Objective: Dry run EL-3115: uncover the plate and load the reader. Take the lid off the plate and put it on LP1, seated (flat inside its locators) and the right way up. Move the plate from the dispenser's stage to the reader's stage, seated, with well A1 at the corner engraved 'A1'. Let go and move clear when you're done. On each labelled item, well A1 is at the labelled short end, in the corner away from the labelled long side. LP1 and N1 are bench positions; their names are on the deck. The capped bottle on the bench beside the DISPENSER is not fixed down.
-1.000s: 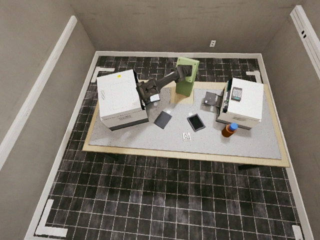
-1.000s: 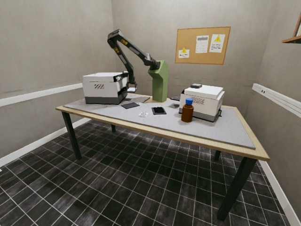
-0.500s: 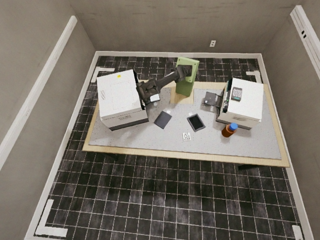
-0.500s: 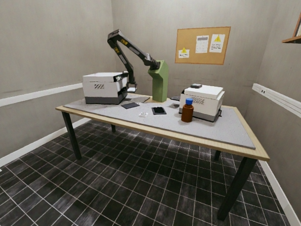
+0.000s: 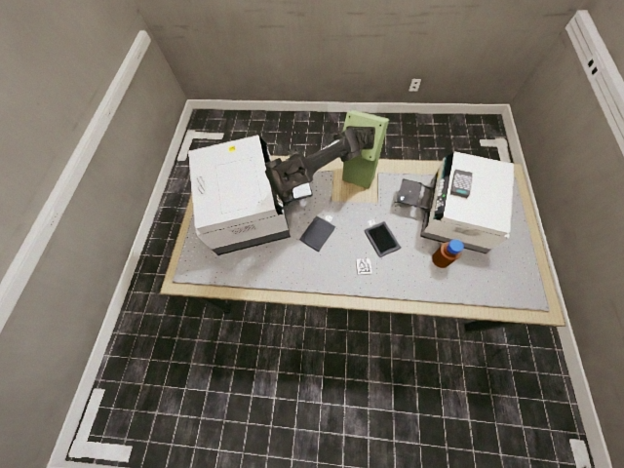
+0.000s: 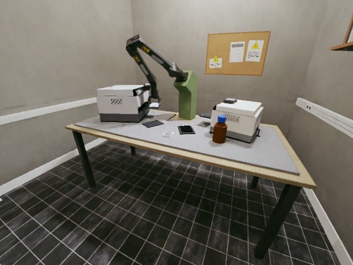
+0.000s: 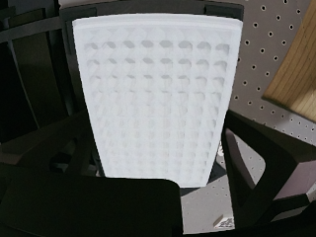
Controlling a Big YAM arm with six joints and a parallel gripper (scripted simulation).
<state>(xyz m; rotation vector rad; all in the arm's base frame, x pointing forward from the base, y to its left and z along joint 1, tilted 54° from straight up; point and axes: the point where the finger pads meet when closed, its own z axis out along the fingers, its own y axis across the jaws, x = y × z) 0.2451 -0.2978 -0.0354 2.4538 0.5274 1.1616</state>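
My hand is right at the white well plate. From my hand the other things lie so: brown capped bottle: 33 cm ahead, 69 cm to the left, 2 cm below; dark flat lid: 23 cm ahead, 42 cm to the left, 11 cm below.
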